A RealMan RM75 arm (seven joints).
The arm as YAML. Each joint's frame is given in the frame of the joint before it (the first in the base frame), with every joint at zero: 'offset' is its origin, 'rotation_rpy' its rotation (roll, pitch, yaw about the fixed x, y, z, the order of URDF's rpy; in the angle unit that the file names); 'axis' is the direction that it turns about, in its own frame. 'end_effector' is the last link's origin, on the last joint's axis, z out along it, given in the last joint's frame.
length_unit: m
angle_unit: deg
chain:
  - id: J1
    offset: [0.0, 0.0, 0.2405]
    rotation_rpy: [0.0, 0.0, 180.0]
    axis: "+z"
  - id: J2
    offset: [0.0, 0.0, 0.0]
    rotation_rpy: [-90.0, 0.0, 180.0]
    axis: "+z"
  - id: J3
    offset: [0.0, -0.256, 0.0]
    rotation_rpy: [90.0, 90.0, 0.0]
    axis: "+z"
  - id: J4
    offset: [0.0, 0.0, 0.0]
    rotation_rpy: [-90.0, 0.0, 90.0]
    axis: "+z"
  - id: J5
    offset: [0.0, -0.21, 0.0]
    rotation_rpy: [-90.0, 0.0, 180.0]
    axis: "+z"
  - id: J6
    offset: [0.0, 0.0, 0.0]
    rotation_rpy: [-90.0, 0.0, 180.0]
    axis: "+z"
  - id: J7
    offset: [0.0, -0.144, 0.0]
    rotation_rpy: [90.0, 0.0, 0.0]
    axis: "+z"
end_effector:
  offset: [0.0, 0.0, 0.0]
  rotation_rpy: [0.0, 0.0, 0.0]
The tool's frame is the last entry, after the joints.
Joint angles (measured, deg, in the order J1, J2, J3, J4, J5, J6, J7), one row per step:
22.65, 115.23, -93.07, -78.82, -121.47, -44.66, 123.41
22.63, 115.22, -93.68, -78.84, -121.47, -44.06, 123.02
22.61, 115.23, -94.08, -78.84, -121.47, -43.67, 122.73
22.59, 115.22, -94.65, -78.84, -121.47, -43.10, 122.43
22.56, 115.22, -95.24, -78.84, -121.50, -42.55, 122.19
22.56, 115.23, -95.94, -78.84, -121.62, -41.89, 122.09
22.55, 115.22, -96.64, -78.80, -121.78, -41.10, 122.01
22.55, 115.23, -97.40, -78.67, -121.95, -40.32, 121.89
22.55, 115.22, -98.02, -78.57, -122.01, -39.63, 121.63
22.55, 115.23, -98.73, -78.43, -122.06, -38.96, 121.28
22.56, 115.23, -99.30, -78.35, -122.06, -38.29, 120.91
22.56, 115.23, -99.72, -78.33, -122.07, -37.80, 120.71
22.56, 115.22, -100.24, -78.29, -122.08, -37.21, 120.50
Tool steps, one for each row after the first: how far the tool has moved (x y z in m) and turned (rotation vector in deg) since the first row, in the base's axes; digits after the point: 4 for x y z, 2 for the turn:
-0.0011, -0.0004, -0.0018, 0.10, -0.31, 0.64
-0.0018, -0.0008, -0.0031, 0.16, -0.51, 1.06
-0.0028, -0.0012, -0.0048, 0.25, -0.76, 1.59
-0.0037, -0.0018, -0.0067, 0.31, -0.99, 2.08
-0.0049, -0.0024, -0.0089, 0.38, -1.22, 2.56
-0.0058, -0.0027, -0.0109, 0.59, -1.47, 3.01
-0.0064, -0.0033, -0.0135, 0.69, -1.77, 3.45
-0.0071, -0.0037, -0.0154, 0.83, -2.04, 3.93
-0.0077, -0.0044, -0.0179, 0.86, -2.39, 4.49
-0.0085, -0.0047, -0.0197, 1.02, -2.64, 5.06
-0.0093, -0.0050, -0.0209, 1.15, -2.78, 5.44
-0.0101, -0.0054, -0.0224, 1.28, -2.95, 5.88

